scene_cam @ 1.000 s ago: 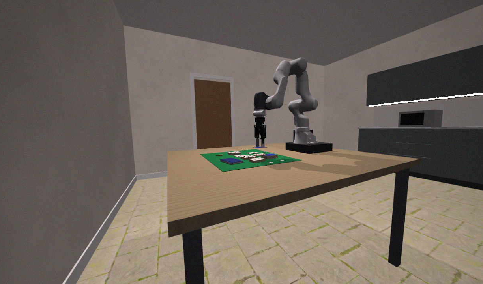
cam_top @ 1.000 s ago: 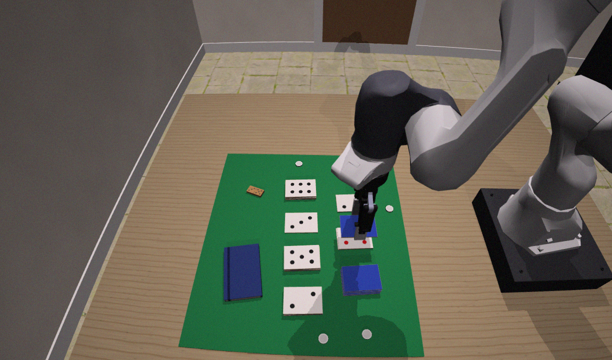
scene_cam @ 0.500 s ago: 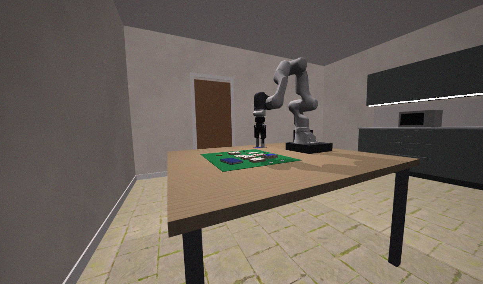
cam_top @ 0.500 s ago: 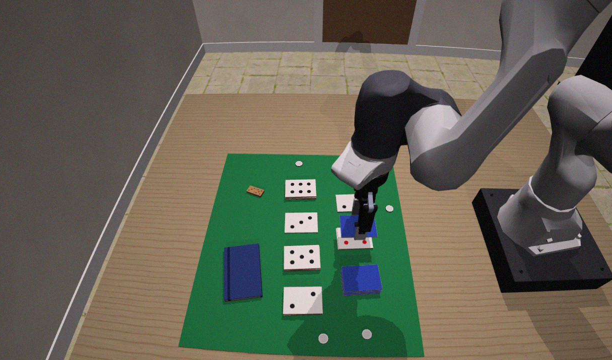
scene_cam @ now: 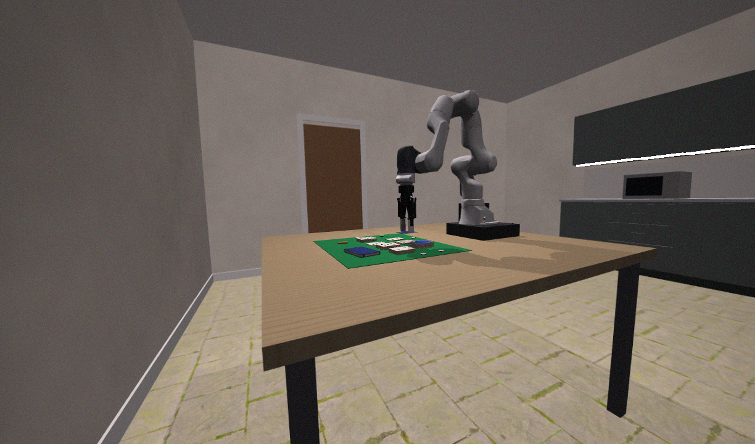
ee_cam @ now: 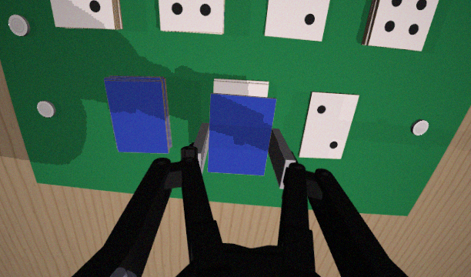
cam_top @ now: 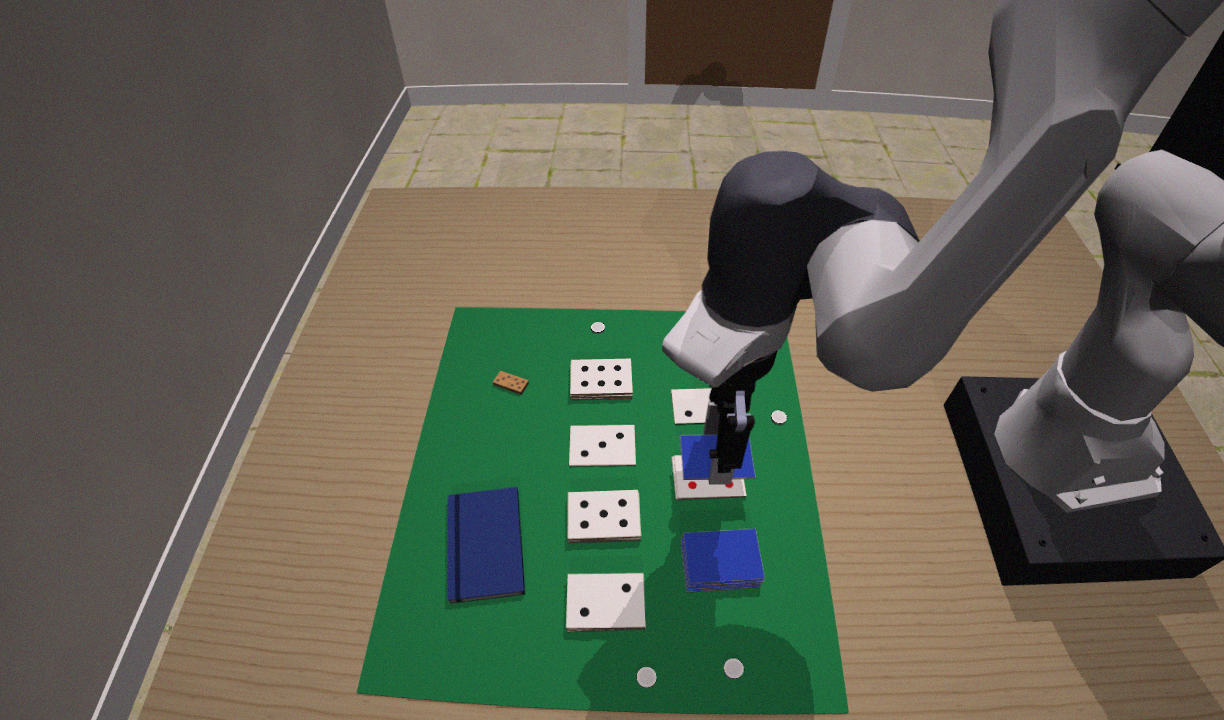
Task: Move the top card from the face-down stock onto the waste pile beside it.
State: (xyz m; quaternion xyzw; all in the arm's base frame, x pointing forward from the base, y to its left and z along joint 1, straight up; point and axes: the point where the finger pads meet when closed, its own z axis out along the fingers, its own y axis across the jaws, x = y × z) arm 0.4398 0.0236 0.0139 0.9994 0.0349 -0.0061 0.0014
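Now: the green mat 130 mm ahead of my hand and 90 mm below it. Round my hand: dark blue book: 280 mm ahead, 120 mm to the left, 80 mm below.
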